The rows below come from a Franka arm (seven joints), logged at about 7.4 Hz.
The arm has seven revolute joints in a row. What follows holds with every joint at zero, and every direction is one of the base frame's. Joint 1 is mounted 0.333 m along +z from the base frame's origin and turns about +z. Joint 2 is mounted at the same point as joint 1 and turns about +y. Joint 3 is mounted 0.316 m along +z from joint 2 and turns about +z. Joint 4 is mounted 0.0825 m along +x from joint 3 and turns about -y. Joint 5 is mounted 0.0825 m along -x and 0.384 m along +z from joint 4 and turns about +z. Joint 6 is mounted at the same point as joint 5 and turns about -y. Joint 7 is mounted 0.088 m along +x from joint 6 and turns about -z. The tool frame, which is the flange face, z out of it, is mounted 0.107 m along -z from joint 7; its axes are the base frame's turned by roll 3.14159, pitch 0 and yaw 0 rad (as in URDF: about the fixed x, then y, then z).
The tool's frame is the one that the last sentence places.
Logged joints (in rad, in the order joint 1, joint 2, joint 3, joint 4, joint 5, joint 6, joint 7), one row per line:
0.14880 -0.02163 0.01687 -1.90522 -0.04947 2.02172 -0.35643
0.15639 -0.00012 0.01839 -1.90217 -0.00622 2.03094 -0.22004
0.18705 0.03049 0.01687 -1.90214 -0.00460 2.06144 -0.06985
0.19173 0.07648 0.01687 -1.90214 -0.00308 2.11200 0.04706
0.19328 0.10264 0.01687 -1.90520 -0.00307 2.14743 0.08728
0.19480 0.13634 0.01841 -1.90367 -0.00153 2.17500 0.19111
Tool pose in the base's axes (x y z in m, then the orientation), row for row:
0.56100 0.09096 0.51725 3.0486 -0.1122 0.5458
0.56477 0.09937 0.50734 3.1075 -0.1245 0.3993
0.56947 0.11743 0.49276 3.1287 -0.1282 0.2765
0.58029 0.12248 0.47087 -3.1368 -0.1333 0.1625
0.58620 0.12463 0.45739 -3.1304 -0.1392 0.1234
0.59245 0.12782 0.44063 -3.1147 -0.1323 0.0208
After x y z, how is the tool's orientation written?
As angles about the fixed x, y, z axes (roll, pitch, yaw), in radians.
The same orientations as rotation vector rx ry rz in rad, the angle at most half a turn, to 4 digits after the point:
2.9639 0.8212 0.2049
3.0650 0.6168 0.2016
-3.1005 -0.4301 -0.2018
-3.1088 -0.2537 -0.2069
-3.1084 -0.1933 -0.2156
-3.1064 -0.0351 -0.2054

